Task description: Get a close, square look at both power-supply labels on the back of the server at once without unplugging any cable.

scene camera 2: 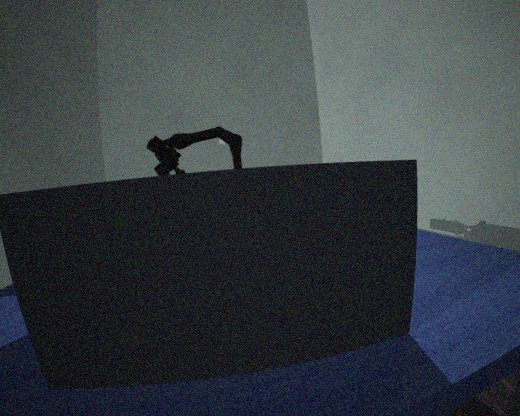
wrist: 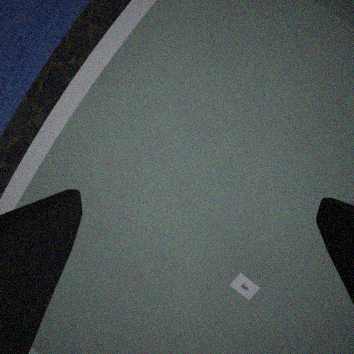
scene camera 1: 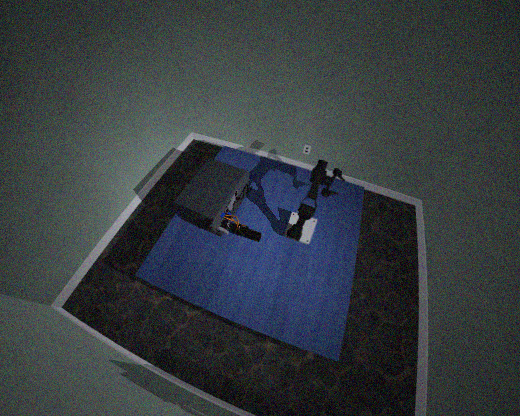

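Where they show: gripper, fingertip midpoint: (scene camera 2: 171,172) (wrist: 203,206) (scene camera 1: 342,187); arm's base at its link origin: (scene camera 1: 294,231).
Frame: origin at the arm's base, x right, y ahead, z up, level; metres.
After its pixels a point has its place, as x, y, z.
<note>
The server (scene camera 1: 215,187) @(-0.004, 0.579, 0.168) (scene camera 2: 215,275) @(0.013, 0.763, 0.070) is a large dark box on the blue mat (scene camera 1: 260,280) @(-0.379, 0.085, -0.053) (scene camera 2: 465,300) @(-0.357, 0.740, -0.053) (wrist: 30,50) @(0.278, -0.395, -0.053). Its back faces the arm in scene camera 1, and orange cables (scene camera 1: 231,219) show at the near end of it. The power-supply labels cannot be made out in scene camera 1 and do not show in the wrist view. My gripper (scene camera 1: 338,184) @(0.277, -0.181, 0.253) (scene camera 2: 171,172) @(0.277, -0.181, 0.253) (wrist: 203,206) @(0.277, -0.181, 0.253) is open and empty, raised apart from the server near the far edge of the mat. In scene camera 2 the server's broad dark side hides the arm's lower part.
The arm stands on a white base plate (scene camera 1: 310,231) @(0.030, -0.096, 0.024). A thick black object (scene camera 1: 247,232) @(-0.206, 0.250, 0.153) lies beside the cables, between server and base. A wall outlet (scene camera 1: 307,149) (wrist: 251,291) is on the wall past the gripper. A pale skirting strip (scene camera 1: 422,300) (wrist: 75,100) borders the dark floor.
</note>
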